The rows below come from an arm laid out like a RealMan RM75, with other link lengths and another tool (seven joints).
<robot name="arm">
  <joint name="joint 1" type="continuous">
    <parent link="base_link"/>
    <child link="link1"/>
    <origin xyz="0 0 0.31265" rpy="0 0 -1.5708"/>
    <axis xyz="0 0 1"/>
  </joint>
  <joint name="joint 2" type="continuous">
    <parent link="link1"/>
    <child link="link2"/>
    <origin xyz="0 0 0" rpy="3.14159 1.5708 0"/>
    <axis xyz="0 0 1"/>
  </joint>
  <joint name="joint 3" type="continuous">
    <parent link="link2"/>
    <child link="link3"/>
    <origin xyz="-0.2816 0 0" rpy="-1.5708 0 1.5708"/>
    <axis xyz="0 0 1"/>
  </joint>
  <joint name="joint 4" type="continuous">
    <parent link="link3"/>
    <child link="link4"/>
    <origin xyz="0 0 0" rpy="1.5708 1.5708 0"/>
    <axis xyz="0 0 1"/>
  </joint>
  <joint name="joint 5" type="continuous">
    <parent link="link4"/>
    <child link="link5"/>
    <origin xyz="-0.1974 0 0" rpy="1.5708 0 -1.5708"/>
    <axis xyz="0 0 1"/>
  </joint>
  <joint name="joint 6" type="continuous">
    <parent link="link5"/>
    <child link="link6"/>
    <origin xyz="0 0 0" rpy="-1.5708 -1.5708 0"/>
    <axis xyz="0 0 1"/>
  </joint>
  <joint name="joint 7" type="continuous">
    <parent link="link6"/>
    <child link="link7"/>
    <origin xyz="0.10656 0 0" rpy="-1.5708 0 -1.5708"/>
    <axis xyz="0 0 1"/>
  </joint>
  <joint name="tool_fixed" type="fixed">
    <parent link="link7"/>
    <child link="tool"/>
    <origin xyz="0.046 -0.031 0.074" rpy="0 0.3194 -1.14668"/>
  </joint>
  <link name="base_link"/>
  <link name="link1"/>
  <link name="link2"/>
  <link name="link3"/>
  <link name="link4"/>
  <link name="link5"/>
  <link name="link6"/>
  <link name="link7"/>
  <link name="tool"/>
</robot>
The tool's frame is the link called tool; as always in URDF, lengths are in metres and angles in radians. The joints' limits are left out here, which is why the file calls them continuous.
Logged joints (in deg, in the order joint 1, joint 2, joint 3, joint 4, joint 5, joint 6, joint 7), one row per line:
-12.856 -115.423 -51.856 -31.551 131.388 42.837 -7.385
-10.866 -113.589 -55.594 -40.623 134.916 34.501 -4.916
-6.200 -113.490 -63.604 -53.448 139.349 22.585 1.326
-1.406 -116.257 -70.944 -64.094 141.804 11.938 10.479
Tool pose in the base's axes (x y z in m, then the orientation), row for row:
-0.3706 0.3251 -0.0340 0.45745 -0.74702 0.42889 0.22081
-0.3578 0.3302 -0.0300 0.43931 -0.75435 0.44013 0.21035
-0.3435 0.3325 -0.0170 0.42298 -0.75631 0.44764 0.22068
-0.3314 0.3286 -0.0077 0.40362 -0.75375 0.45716 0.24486
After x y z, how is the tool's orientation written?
As a quaternion, w x y z.
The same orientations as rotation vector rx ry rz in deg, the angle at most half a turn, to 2 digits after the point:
-105.47 60.56 31.18
-107.38 62.65 29.94
-108.47 64.20 31.65
-109.07 66.15 35.43

